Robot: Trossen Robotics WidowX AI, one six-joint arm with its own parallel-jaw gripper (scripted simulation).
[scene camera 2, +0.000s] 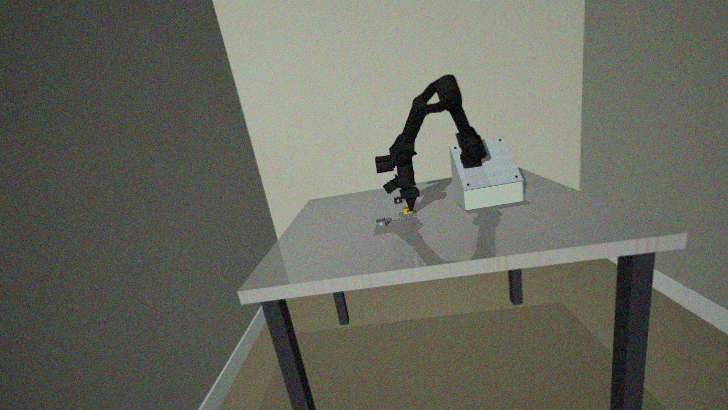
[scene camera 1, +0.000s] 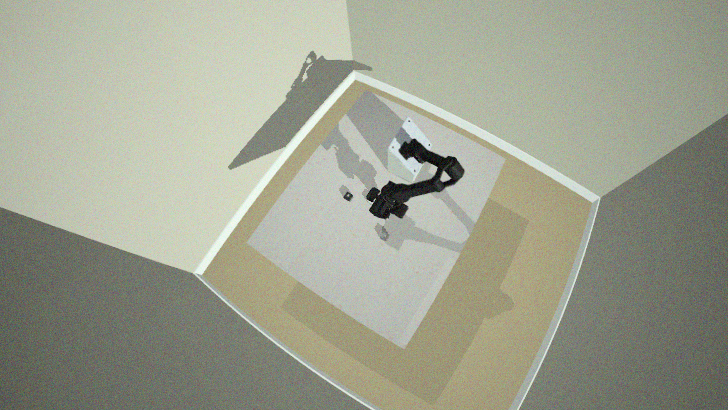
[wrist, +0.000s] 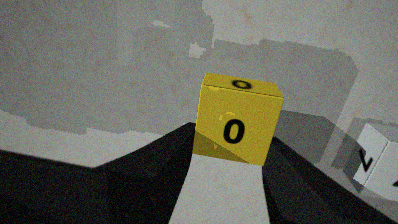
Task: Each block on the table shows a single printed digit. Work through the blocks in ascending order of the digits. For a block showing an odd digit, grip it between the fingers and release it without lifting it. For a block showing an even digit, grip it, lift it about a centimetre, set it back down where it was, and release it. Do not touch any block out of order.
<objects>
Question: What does my gripper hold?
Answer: A yellow block.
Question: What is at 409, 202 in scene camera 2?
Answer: My gripper.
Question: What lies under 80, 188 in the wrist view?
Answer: My gripper.
</objects>
